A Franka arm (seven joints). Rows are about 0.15 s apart.
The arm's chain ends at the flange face. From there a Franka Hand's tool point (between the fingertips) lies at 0.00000 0.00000 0.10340 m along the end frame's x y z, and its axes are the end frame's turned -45 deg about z.
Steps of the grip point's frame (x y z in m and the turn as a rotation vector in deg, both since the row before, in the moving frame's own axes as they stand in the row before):
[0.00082, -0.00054, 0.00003, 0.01, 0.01, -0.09]
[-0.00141, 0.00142, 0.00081, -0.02, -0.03, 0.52]
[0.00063, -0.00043, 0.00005, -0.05, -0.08, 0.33]
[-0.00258, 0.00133, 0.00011, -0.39, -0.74, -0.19]
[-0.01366, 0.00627, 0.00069, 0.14, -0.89, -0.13]
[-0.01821, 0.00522, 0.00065, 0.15, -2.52, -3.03]
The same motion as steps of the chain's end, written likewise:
[0.00020, -0.00094, 0.00003, 0.01, 0.00, -0.09]
[0.00002, 0.00194, 0.00081, -0.04, -0.01, 0.52]
[0.00018, -0.00092, 0.00005, -0.09, -0.02, 0.33]
[-0.00044, 0.00132, 0.00012, -0.80, -0.25, -0.19]
[-0.00391, 0.01313, 0.00070, -0.53, -0.73, -0.13]
[-0.00586, 0.01346, 0.00075, -1.68, -1.89, -3.03]

